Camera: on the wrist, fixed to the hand. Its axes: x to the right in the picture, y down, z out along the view.
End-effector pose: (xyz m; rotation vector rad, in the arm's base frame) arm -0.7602 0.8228 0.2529 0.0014 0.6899 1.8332
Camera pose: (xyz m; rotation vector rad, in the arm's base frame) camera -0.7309 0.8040 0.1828 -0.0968 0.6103 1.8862
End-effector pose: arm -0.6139 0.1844 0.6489 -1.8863 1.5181 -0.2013
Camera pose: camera -0.6024 0.1686 0.7247 -1.9674 1.5925 -0.1436
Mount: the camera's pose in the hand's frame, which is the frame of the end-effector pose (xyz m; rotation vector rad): -0.0046 -0.0534 -0.0570 -0.1115 0.0318 0.0137
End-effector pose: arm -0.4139 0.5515 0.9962 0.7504 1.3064 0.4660
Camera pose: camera -0.4756 0.5249 0.9561 0.6616 1.2946 0.5592
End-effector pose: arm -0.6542 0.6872 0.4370 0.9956 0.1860 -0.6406
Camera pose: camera -0.6810 0.7160 0.3694 0.8993 0.2402 -0.5958
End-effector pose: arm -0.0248 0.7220 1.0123 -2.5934 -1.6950 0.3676
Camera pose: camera -0.0628 0.7460 1.0763 2.5810 1.6766 -0.2291
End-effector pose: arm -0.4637 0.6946 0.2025 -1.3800 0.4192 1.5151
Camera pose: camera -0.3894 0.6710 0.2091 -1.4923 0.3692 1.5491
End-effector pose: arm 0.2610 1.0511 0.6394 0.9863 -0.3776 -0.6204
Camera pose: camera 0.2727 1.0699 0.5644 0.8853 -0.3181 -0.6063
